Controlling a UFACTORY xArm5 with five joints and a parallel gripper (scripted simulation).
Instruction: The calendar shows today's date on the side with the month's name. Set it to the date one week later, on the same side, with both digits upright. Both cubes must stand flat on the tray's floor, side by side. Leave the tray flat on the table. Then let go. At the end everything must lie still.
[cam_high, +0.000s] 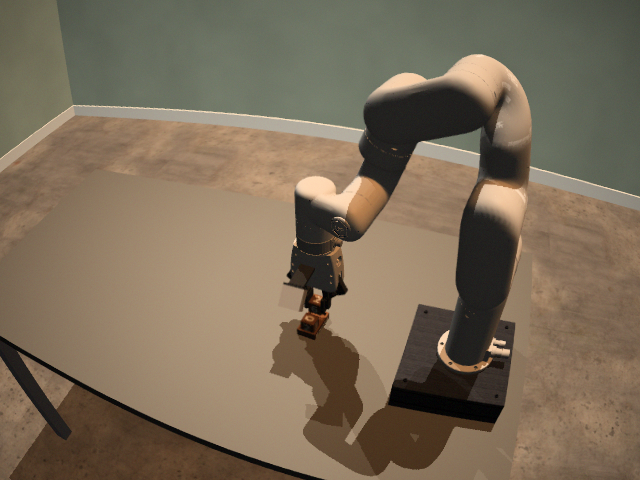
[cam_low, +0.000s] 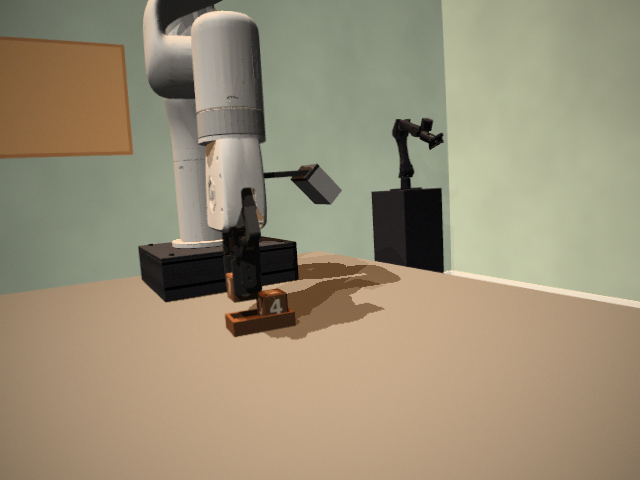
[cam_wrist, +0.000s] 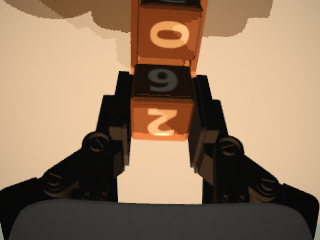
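Right now my hand is 20 mm to the right of the brown tray and 60 mm above it.
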